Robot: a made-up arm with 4 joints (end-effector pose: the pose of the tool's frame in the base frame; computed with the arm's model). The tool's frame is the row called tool. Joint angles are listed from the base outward.
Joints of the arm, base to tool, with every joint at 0 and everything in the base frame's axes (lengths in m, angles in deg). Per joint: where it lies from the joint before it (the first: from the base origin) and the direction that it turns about. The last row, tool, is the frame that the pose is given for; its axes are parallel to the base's.
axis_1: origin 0.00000 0.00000 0.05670 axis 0 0 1
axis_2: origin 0.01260 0.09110 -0.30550 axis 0 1 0
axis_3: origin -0.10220 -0.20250 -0.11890 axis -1 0 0
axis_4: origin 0.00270 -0.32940 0.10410 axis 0 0 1
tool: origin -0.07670 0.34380 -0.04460
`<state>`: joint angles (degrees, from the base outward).
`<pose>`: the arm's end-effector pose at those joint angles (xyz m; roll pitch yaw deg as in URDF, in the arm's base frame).
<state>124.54 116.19 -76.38 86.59</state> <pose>0.3391 -0.0341 0.3642 96.81 28.79 140.10</pose>
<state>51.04 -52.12 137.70 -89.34</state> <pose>0.0121 0.1941 -0.0539 120.07 -24.98 176.36</pose>
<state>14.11 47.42 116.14 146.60</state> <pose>0.1268 0.2713 0.2186 108.09 -16.28 -151.26</pose>
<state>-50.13 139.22 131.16 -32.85</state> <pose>-0.1210 0.0399 -0.1433 14.04 59.09 85.85</pose>
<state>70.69 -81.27 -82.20 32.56</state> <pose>0.2202 0.0801 -0.6229 -87.09 -66.06 -119.68</pose>
